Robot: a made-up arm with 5 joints. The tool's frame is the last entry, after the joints.
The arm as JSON. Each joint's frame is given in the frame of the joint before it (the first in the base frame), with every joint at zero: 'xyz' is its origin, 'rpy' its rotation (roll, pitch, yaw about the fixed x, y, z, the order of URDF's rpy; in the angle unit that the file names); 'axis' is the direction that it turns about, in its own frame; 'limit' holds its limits. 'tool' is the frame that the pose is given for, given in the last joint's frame.
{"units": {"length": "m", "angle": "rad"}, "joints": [
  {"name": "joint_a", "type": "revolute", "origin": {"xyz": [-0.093, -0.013, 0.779], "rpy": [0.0, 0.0, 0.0]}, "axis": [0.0, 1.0, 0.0], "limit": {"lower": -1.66, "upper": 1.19}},
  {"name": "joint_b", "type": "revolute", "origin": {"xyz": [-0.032, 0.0, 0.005], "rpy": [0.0, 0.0, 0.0]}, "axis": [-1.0, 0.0, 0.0], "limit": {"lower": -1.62, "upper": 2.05}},
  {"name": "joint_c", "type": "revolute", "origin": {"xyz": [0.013, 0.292, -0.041], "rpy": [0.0, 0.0, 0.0]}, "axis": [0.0, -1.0, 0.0], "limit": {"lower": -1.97, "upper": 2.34}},
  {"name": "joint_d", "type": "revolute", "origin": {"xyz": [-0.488, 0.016, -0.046], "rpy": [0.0, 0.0, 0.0]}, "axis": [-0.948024, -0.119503, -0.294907], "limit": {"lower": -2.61, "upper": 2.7}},
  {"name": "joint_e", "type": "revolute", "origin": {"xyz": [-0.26, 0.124, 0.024], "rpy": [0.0, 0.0, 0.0]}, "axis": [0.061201, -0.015, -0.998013], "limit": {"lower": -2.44, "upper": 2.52}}
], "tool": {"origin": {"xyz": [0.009, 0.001, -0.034], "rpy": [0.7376, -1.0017, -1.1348]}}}
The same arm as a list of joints. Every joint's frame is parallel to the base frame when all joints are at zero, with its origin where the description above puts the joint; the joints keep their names.
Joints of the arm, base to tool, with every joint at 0 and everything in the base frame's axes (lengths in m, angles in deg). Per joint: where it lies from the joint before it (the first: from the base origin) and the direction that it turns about. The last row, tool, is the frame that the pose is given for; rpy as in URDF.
joint_a: axis +y offset -0.0930 -0.0130 0.7790
joint_b: axis -x offset -0.0320 0.0000 0.0050
joint_c: axis -y offset 0.0130 0.2920 -0.0410
joint_d: axis -0.948024 -0.119503 -0.294907 offset -0.4880 0.0160 -0.0460
joint_e: axis 0.061201 -0.015 -0.998013 offset -0.2600 0.1240 0.0240
tool: offset 0.0090 0.0010 -0.0340 rpy 42.26 -57.39 -65.02
Joint limits (deg, base to tool): -95.11..68.18 -92.82..117.46 -112.87..134.07 -149.54..154.70 -139.80..144.39

